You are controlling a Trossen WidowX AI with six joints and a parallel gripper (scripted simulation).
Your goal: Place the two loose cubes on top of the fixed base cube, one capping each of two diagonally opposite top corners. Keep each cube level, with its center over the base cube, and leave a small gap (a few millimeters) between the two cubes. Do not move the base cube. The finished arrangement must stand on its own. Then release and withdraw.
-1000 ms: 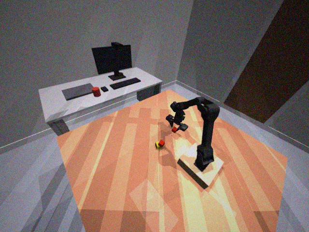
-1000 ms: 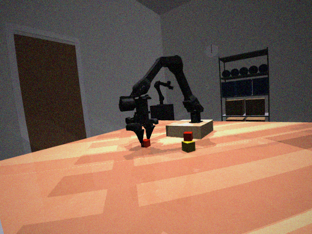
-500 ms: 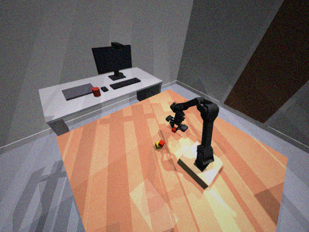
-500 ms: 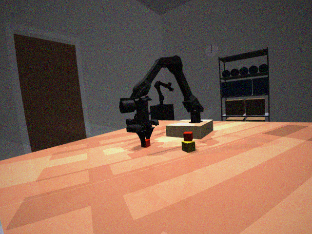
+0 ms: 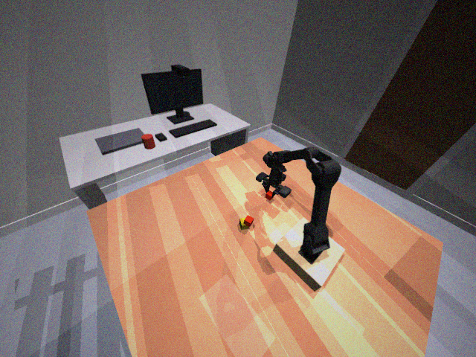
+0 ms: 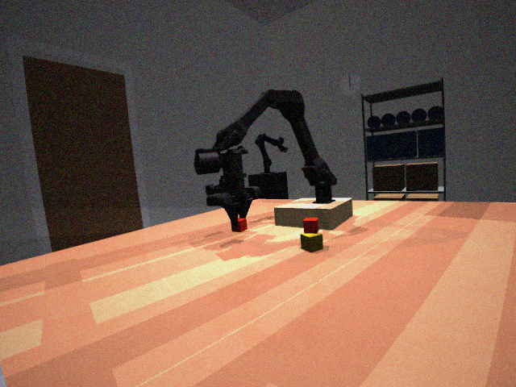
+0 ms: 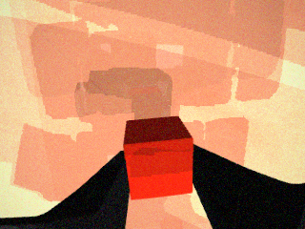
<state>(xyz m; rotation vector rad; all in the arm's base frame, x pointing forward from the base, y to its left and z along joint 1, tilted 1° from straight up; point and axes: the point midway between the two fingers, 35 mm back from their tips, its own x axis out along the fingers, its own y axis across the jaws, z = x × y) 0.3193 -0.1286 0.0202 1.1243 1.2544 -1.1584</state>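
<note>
Now: the yellow base cube 220 mm to the left of my gripper tip, 30 mm below it and 30 mm behind it.
</note>
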